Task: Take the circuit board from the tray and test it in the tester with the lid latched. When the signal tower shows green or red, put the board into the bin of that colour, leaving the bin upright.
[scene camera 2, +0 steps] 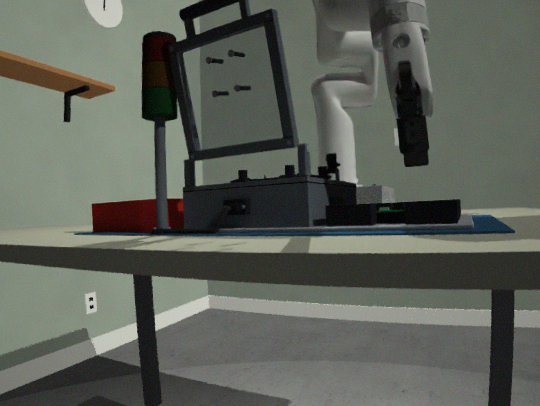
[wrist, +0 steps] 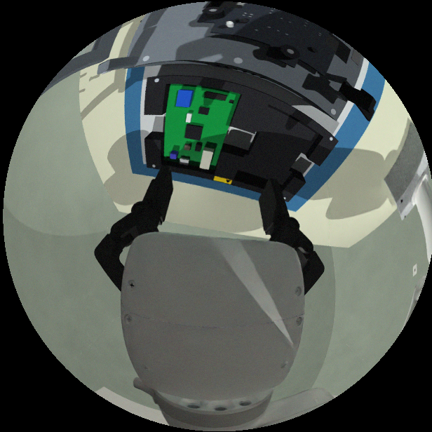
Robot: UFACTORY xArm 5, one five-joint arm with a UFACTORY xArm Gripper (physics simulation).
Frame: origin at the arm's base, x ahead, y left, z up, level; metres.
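Seen in the pictures: gripper, fingertip midpoint: [scene camera 2: 415, 159].
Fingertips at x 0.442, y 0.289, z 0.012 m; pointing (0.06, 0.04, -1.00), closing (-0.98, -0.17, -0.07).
Offsets run from my fingertips to a thing's top centre. "spot": to the spot under its first point. Level surfaces: height alone.
The green circuit board @[dx +0.040, dy -0.016, dz -0.051 m] [wrist: 199, 131] [scene camera 2: 390, 211] lies in the left part of the black tray [wrist: 270, 145] [scene camera 2: 432, 212], next to the tester @[spot: dx +0.129, dy -0.164, dz -0.047 m] [scene camera 2: 245, 205] [wrist: 175, 37]. The tester's lid [scene camera 2: 284, 80] stands raised, unlatched. My gripper [wrist: 218, 181] [scene camera 2: 417, 164] is open and empty, above the tray in the scene view; its fingertips appear beyond the tray's near edge in the wrist view. The signal tower @[spot: dx +0.168, dy -0.261, dz +0.119 m] [scene camera 2: 159, 75] shows dull red, amber and green segments, none plainly lit. A red bin @[dx +0.071, dy -0.384, dz -0.032 m] [scene camera 2: 125, 216] stands upright behind the tower. The green bin does not show.
A blue mat @[dz -0.077 m] [scene camera 2: 492, 224] [wrist: 134, 115] lies under the tester and tray on the table [scene camera 2: 350, 265]. The tower's pole @[spot: dx +0.159, dy -0.273, dz -0.004 m] [scene camera 2: 160, 175] rises in front of the red bin. A black latch [wrist: 357, 97] sticks out at the tester's side. A wooden shelf [scene camera 2: 50, 72] is on the wall.
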